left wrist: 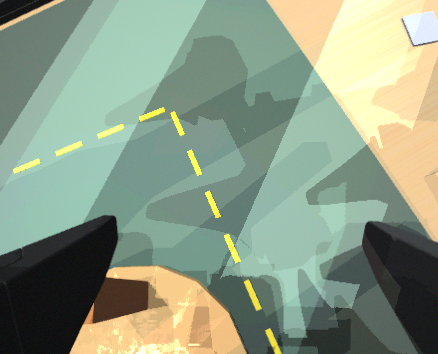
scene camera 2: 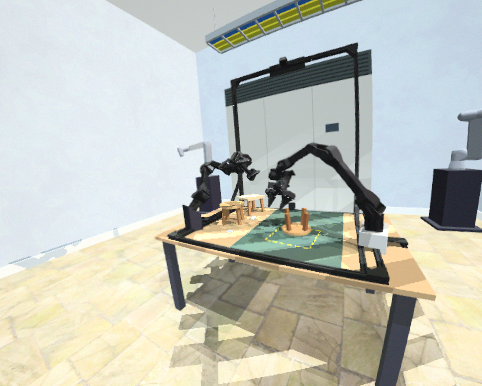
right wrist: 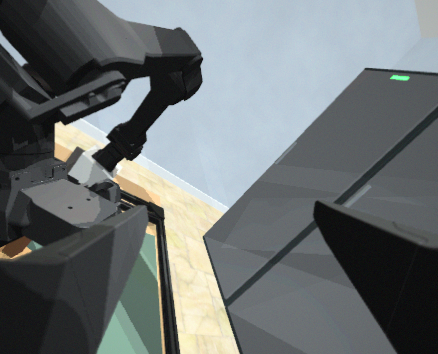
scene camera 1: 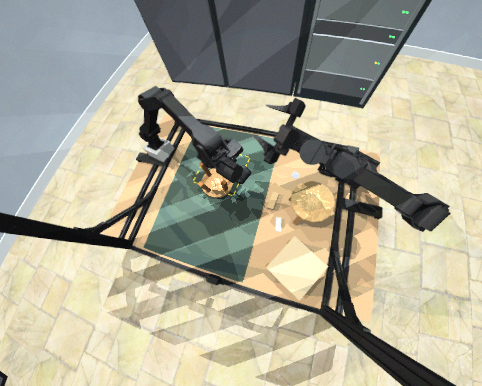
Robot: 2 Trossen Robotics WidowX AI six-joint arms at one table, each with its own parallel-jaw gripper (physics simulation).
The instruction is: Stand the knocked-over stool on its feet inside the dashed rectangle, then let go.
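Frame: origin at the left arm's base, x ahead, y left, z up, level; metres.
Seen in the pictures: left gripper, fingertip midpoint: [left wrist: 241, 230] [scene camera 2: 273, 208] [scene camera 1: 238, 164]; right gripper, fingertip midpoint: [scene camera 2: 254, 166] [right wrist: 231, 210] [scene camera 1: 259, 120]; left arm's base, link origin: [scene camera 2: 374, 227] [right wrist: 104, 161] [scene camera 1: 155, 144]; right arm's base, link origin: [scene camera 2: 192, 209].
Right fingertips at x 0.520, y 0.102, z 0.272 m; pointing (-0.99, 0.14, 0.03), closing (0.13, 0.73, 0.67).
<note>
Offsets run from my right fingertips to a thing's top centre. Level surfaces: height alone.
The orange-brown stool {dx -0.160, dy -0.125, dz -0.247 m} [scene camera 1: 216, 187] [scene camera 2: 296, 230] [left wrist: 172, 327] lies upside down on the green mat, its round seat down and its legs pointing up. The yellow dashed rectangle [scene camera 1: 248, 159] [scene camera 2: 310, 247] [left wrist: 212, 204] runs around part of it; in scene camera 1 the seat overlaps the lower edge. My left gripper [scene camera 2: 279, 205] [left wrist: 241, 230] is open and empty, above the mat beside the stool; its fingertips are hidden in scene camera 1. My right gripper [scene camera 1: 264, 123] [scene camera 2: 256, 175] [right wrist: 231, 210] is open and empty, raised high near the back of the table, away from the stool.
A round-topped stool {dx +0.255, dy -0.067, dz -0.238 m} [scene camera 1: 312, 201] [scene camera 2: 232, 205] and a square-topped stool {dx +0.291, dy -0.312, dz -0.239 m} [scene camera 1: 299, 270] [scene camera 2: 251, 197] stand on the wood beside the green mat {dz -0.358 m} [scene camera 1: 200, 240] [scene camera 2: 325, 255]. A small white piece {dx +0.176, dy -0.181, dz -0.351 m} [scene camera 1: 278, 224] lies near them. Black frame rails edge the table.
</note>
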